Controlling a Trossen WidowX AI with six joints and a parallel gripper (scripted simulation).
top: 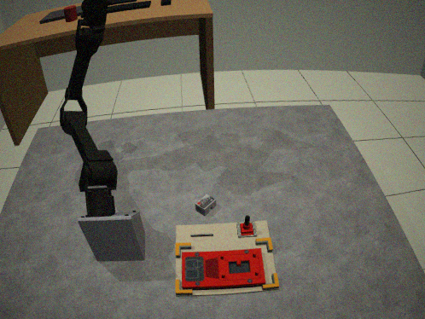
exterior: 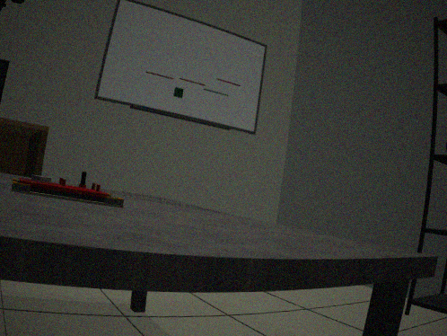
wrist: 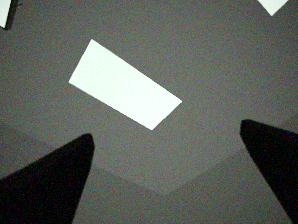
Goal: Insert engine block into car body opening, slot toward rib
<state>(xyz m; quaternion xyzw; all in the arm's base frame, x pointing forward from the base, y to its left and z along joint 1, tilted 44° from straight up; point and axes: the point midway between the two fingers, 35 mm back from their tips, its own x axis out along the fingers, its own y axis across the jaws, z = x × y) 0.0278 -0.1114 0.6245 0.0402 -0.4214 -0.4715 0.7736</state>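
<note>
Right now my gripper tip is 220 mm short of the grey engine block, 230 mm to the left of it and 690 mm above it.
</note>
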